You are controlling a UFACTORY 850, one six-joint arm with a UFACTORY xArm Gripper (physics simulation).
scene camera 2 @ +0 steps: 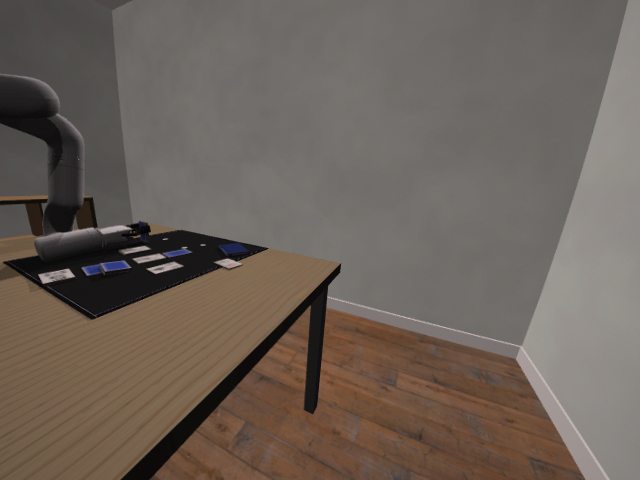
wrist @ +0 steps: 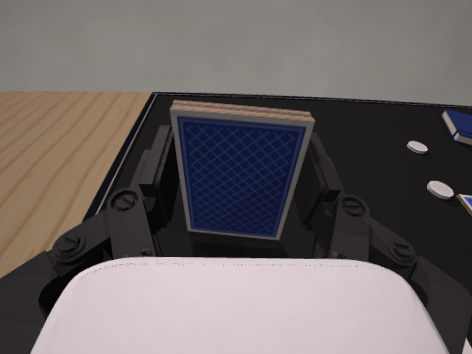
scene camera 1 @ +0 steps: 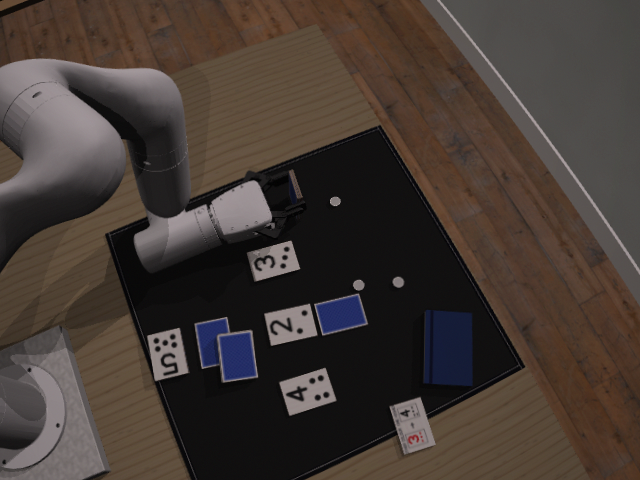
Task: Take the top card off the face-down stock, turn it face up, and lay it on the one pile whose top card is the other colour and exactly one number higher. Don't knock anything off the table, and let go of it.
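Note:
My gripper [scene camera 1: 296, 190] [scene camera 2: 144, 230] [wrist: 237, 149] is shut on a thin stack of cards [scene camera 1: 294, 184] [wrist: 235, 180], gripped by its side edges and standing upright above the mat. A blue back faces the wrist camera; the far side is hidden. Face-up cards with black marks lie on the mat: a 3 [scene camera 1: 273, 260] [scene camera 2: 135, 250] beside the gripper, a 2 [scene camera 1: 290, 324] [scene camera 2: 148, 258], a 4 [scene camera 1: 307, 391] [scene camera 2: 164, 267] and a 5 [scene camera 1: 168, 354] [scene camera 2: 56, 275] at the mat's edge. Blue-backed cards are one [scene camera 1: 340, 314] [scene camera 2: 177, 253] beside the 2, and two overlapping ones, the upper [scene camera 1: 237, 356] and lower [scene camera 1: 205, 338].
A dark blue box [scene camera 1: 450, 347] [scene camera 2: 233, 249] [wrist: 460, 126] lies on the black mat [scene camera 1: 382, 222]. Three white discs [scene camera 1: 334, 201] [scene camera 1: 358, 285] [scene camera 1: 398, 282] lie on the mat. A card printed with a red 3 and black 4 [scene camera 1: 412, 425] [scene camera 2: 227, 264] overlaps the mat's edge.

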